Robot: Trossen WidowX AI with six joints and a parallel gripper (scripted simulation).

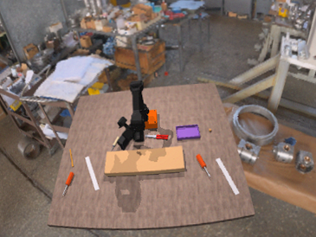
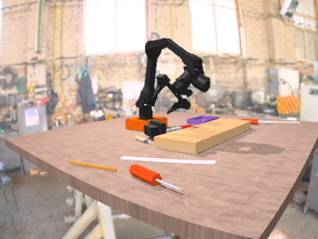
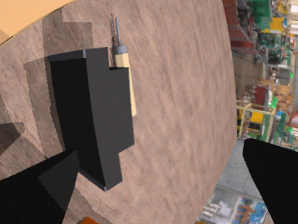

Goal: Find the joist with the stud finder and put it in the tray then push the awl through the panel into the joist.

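My gripper tip is 4 cm past the black stud finder, 3 cm to the left of it and 10 cm above it. The rest, counted from my gripper tip: purple tray (7 cm behind, 44 cm to the left, 12 cm below); then awl (10 cm to the right, 13 cm below); then yellow pencil (11 cm ahead, 43 cm to the right, 13 cm below).
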